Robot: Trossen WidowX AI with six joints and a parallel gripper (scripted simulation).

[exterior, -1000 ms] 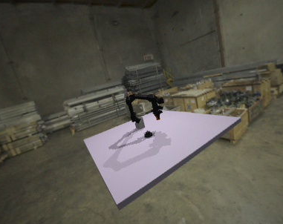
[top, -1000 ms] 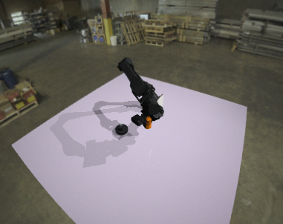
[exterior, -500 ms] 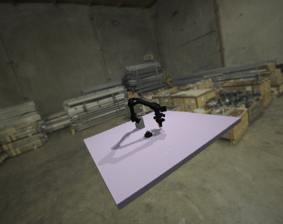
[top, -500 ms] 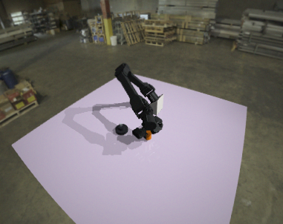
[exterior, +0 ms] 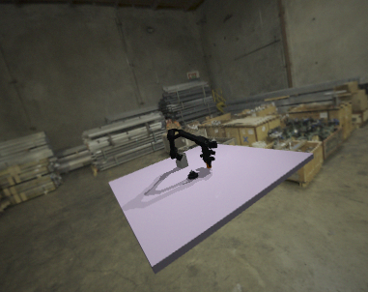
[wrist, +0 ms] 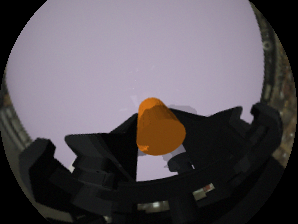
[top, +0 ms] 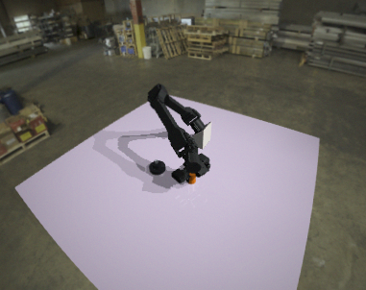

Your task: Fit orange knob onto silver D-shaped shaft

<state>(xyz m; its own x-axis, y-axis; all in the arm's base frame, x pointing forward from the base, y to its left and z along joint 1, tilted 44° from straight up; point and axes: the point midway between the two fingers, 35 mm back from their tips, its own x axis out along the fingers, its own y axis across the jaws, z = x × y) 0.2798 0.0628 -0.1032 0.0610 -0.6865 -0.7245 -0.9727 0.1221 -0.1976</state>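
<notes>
Now: the orange knob 3 cm above my gripper tip. Round my gripper tip: round pedestal 3 cm ahead, 19 cm to the right, 2 cm above.
</notes>
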